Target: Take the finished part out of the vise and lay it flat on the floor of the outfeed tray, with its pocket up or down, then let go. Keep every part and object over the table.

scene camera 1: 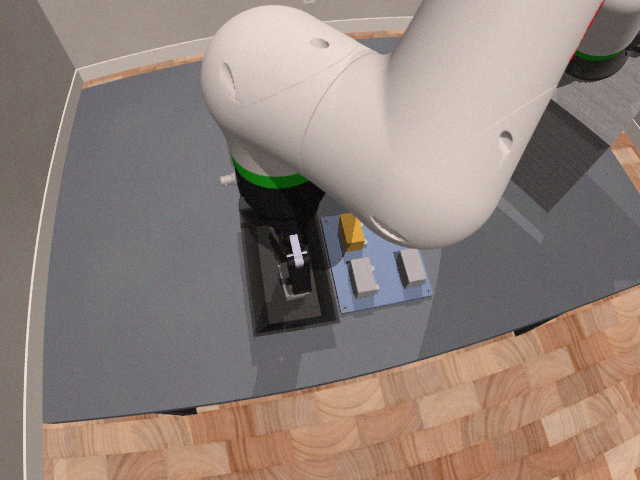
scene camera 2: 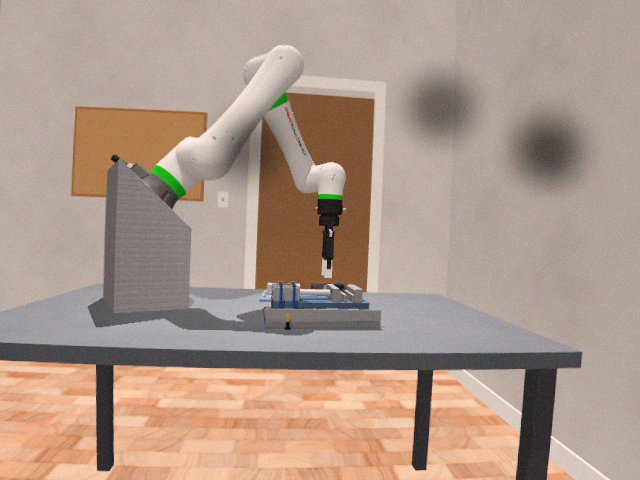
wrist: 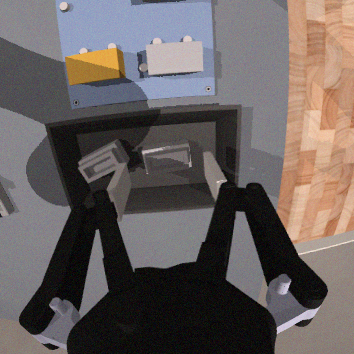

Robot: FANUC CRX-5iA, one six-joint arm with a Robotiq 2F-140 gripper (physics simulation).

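Seen in the pictures: gripper, between the fingertips: (scene camera 2: 326,276) (wrist: 165,168); arm's base, origin of its link: (scene camera 1: 589,43) (scene camera 2: 150,199).
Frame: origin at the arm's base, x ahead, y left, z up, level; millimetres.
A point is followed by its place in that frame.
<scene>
My gripper (scene camera 1: 287,274) @[x 540, y 319, z -246 mm] (scene camera 2: 327,273) @[x 540, y 319, z -246 mm] (wrist: 165,168) @[x 540, y 319, z -246 mm] is partly open and empty, its fingertips above the dark tray (scene camera 1: 262,329) @[x 594, y 409, z -294 mm] (wrist: 227,114) @[x 484, y 391, z -295 mm]. One grey part (wrist: 166,158) @[x 547, y 320, z -293 mm] lies inside the tray, below the gap between the fingers, roughly in line with the tray's long sides. A second grey part (wrist: 102,162) @[x 558, y 236, z -293 mm] sits at the tray's left end in the wrist view, turned at an angle, its pocket facing up, partly behind the left finger. Whether either part is fully flat is hard to tell. The vise (scene camera 2: 333,305) @[x 596, y -125, z -274 mm] stands nearer scene camera 2; the arm hides it in scene camera 1.
Beside the tray is a light blue plate (scene camera 1: 385,289) @[x 383, y 336, z -318 mm] (wrist: 100,25) @[x 387, y 228, z -318 mm] with an orange block (scene camera 1: 352,232) @[x 439, y 240, z -282 mm] (wrist: 95,66) @[x 439, y 234, z -282 mm] and grey blocks (scene camera 1: 363,277) @[x 426, y 325, z -282 mm] (wrist: 174,58) @[x 427, y 320, z -282 mm]. A long grey box side (scene camera 2: 330,318) @[x 593, y -173, z -299 mm] shows below the vise. The table edge (scene camera 2: 289,358) @[x 527, y -401, z -340 mm] runs along the front in scene camera 2.
</scene>
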